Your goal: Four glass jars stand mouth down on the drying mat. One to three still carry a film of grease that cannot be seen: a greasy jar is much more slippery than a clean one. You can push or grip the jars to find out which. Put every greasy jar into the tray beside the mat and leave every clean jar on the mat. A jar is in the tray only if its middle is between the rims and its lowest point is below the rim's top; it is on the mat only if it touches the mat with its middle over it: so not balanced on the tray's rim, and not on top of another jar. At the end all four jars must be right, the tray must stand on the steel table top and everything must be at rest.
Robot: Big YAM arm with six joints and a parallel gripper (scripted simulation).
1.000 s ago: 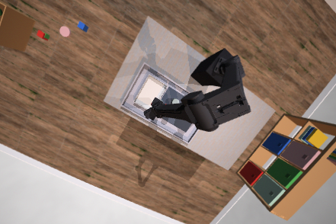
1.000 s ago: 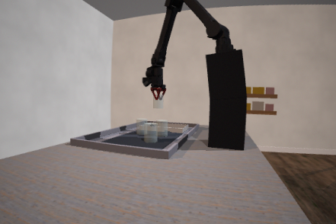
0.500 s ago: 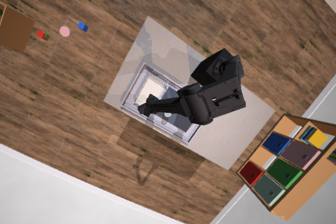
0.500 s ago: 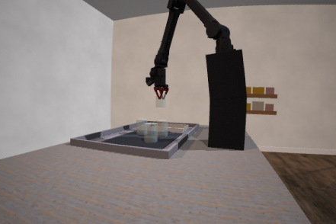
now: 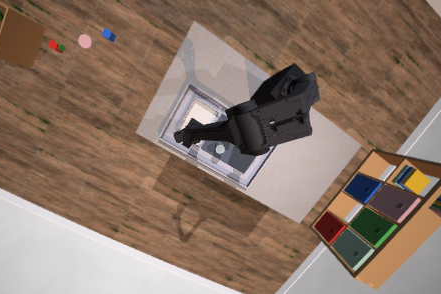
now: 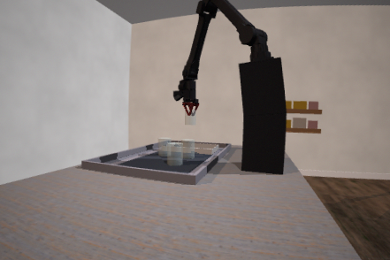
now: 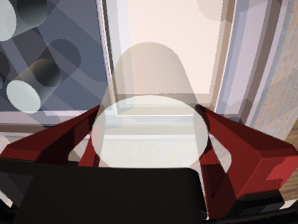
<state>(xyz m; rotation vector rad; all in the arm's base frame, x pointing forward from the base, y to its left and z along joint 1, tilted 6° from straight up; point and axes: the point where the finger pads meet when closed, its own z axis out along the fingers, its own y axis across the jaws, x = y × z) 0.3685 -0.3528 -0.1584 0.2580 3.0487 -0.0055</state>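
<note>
Now: the pale tray 21 cm below my hand and 3 cm to the right of it. From my hand the other things lie so: dark drying mat: 29 cm to the left, 21 cm below, 5 cm ahead.
</note>
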